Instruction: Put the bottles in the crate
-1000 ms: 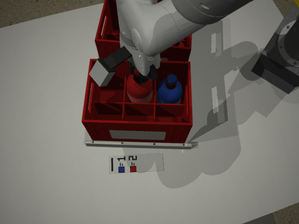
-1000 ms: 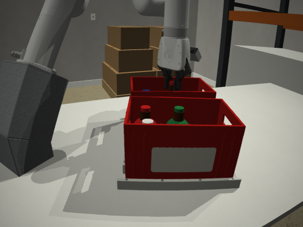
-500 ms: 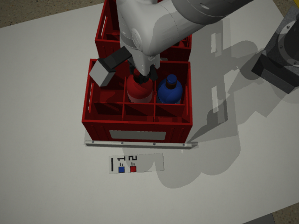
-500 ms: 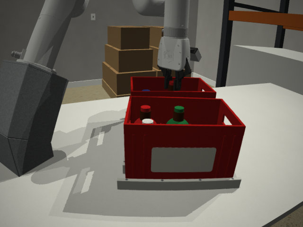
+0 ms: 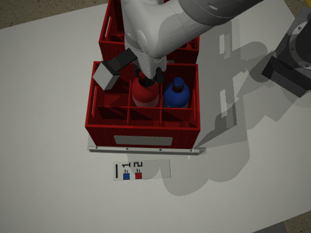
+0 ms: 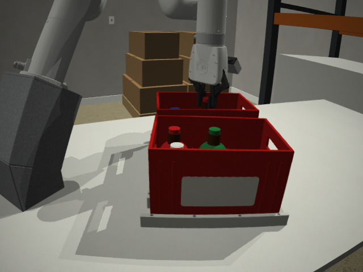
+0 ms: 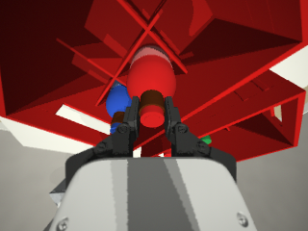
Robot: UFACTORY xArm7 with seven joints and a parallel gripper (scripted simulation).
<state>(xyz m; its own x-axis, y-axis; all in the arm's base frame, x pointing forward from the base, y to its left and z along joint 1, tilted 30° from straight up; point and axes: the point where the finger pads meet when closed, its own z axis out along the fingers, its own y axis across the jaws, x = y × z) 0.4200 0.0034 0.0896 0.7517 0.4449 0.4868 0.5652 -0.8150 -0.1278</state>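
My gripper is now 70 mm above the red bottle. From my hand the other things lie so: green bottle 150 mm to the right, 100 mm below, 20 mm behind; then white bottle 220 mm to the right, 110 mm behind, 100 mm below; then blue bottle 100 mm below, 90 mm behind, 10 mm to the left.
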